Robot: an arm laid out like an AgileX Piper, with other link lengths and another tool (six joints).
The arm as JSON. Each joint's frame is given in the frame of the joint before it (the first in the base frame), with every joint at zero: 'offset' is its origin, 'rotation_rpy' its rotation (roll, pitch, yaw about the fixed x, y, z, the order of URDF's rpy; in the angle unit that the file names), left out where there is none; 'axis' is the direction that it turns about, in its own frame. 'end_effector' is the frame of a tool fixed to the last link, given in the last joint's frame.
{
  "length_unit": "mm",
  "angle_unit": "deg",
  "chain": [
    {
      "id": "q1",
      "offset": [
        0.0,
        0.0,
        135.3
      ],
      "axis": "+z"
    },
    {
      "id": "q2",
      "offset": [
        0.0,
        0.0,
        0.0
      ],
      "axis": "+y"
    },
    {
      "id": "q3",
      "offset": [
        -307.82,
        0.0,
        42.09
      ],
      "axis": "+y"
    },
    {
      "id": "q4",
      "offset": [
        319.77,
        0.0,
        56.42
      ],
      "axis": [
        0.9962,
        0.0,
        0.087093
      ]
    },
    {
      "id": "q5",
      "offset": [
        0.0,
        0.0,
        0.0
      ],
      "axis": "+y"
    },
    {
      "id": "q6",
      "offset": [
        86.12,
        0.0,
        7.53
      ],
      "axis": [
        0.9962,
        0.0,
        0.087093
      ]
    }
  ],
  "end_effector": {
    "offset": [
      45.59,
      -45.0,
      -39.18
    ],
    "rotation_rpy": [
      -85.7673,
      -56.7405,
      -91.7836
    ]
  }
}
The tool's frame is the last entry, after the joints.
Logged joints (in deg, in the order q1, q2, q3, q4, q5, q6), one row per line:
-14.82, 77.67, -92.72, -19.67, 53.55, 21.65
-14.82, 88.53, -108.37, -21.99, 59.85, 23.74
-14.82, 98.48, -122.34, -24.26, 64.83, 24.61
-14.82, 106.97, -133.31, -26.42, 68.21, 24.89
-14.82, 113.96, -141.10, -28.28, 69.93, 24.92
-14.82, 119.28, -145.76, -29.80, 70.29, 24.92
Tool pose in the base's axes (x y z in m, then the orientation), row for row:
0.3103, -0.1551, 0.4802, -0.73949, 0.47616, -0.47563, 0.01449
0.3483, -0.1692, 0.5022, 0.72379, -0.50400, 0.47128, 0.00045
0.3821, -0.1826, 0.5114, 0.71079, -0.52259, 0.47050, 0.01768
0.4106, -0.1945, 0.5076, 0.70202, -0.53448, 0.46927, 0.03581
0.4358, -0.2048, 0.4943, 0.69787, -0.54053, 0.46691, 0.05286
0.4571, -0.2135, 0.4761, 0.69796, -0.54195, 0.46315, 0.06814
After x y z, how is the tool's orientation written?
As a quaternion, x y z w.
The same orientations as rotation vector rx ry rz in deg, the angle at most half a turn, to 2 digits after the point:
-131.89, 84.93, -84.83
130.25, -90.69, 84.81
126.52, -93.02, 83.75
123.56, -94.07, 82.60
121.56, -94.15, 81.33
120.46, -93.53, 79.93

